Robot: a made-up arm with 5 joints.
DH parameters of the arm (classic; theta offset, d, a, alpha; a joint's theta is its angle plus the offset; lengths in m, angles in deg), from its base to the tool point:
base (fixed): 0 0 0 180
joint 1: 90 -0.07 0.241 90
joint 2: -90 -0.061 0.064 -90
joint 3: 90 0.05 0.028 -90
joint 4: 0 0.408 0.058 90
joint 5: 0 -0.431 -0.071 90
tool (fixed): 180 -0.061 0 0
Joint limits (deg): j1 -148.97..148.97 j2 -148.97..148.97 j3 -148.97..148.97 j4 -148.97..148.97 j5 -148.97..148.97
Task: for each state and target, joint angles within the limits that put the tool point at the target. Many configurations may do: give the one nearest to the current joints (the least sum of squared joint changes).
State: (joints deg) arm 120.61 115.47 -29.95 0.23 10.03
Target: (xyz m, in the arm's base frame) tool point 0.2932 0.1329 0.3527
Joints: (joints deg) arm 119.79 76.33 -30.68 6.23 8.03
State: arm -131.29 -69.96 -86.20 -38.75 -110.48
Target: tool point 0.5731 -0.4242 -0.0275
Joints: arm -134.40 -76.94 -50.00 -50.45 -99.86
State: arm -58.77 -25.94 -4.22 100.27 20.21
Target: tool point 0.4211 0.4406 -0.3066
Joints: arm -111.32 -13.42 -6.14 110.49 2.62
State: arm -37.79 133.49 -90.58 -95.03 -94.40
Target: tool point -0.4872 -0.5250 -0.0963
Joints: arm -40.07 146.24 -46.10 -96.33 -93.06
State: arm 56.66 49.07 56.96 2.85 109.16
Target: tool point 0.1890 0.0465 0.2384
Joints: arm 44.54 54.09 47.04 -6.79 110.48
